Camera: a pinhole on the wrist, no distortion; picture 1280 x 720 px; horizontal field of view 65.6 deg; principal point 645.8 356.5 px. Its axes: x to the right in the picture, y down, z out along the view. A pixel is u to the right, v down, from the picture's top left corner.
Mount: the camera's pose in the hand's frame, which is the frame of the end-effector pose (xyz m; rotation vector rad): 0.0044 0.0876 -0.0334 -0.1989 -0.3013 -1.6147
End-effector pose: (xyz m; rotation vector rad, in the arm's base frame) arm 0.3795 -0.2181 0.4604 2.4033 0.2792 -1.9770
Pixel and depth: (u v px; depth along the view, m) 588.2 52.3 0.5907
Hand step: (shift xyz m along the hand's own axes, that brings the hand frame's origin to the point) -0.2056 0.3133 0.5031
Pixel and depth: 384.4 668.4 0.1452
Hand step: 0.0445 0.1670 0.0958
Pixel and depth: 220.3 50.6 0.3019
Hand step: -0.0958 0.3091 0.2062
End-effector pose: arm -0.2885 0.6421 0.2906 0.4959 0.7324 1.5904
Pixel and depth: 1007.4 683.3 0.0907
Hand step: 0.0270 0.0832 0.0650
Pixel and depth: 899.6 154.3 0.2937
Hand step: -0.0762 0.1110 0.2640
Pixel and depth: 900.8 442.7 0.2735
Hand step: 0.0084 0.1053 0.2494
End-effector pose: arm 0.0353 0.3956 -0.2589 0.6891 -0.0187 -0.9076
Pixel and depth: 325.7 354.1 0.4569
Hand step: -0.0115 0.3701 0.3544
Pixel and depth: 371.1 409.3 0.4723
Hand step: 0.0126 0.3579 0.3760
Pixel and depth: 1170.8 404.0 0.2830
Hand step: -0.0077 0.0334 0.2822
